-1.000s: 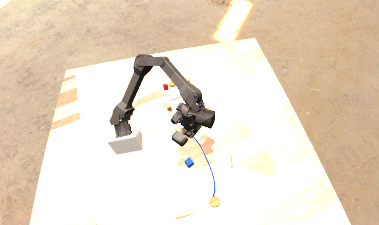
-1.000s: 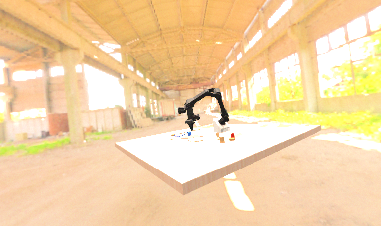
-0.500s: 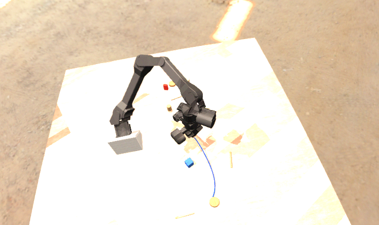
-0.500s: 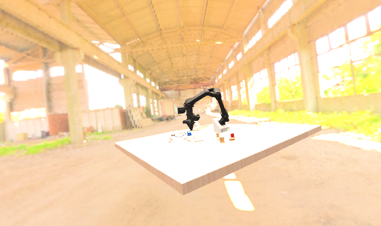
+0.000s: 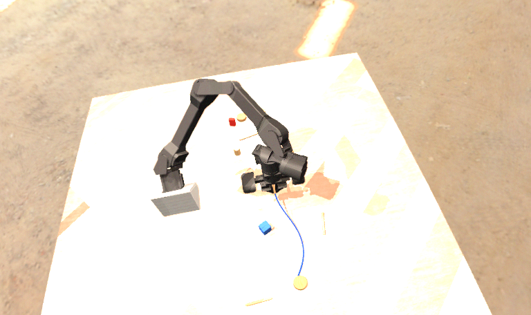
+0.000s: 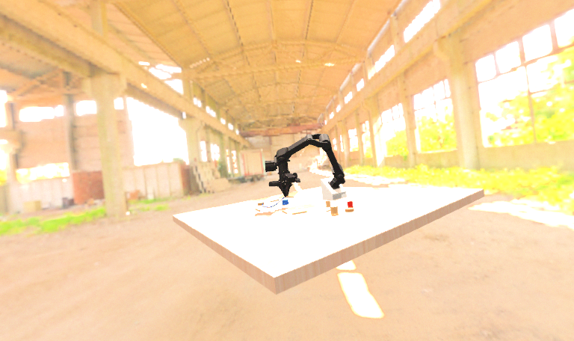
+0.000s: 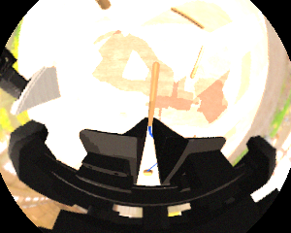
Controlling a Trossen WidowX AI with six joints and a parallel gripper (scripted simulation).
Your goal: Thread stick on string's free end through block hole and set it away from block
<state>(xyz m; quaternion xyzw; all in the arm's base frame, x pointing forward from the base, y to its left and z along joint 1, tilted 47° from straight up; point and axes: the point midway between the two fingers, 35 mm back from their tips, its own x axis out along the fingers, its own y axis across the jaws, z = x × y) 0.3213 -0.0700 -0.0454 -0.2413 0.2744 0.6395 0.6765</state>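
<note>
Right now the thin wooden stick is 2 cm to the left of my gripper tip. From my gripper tip the other things lie so: round wooden button 1 cm ahead, 28 cm to the right, 5 cm below; blue cube 6 cm behind, 9 cm to the right, 5 cm below; wooden cylinder 3 cm ahead, 39 cm to the left, 4 cm below.
</note>
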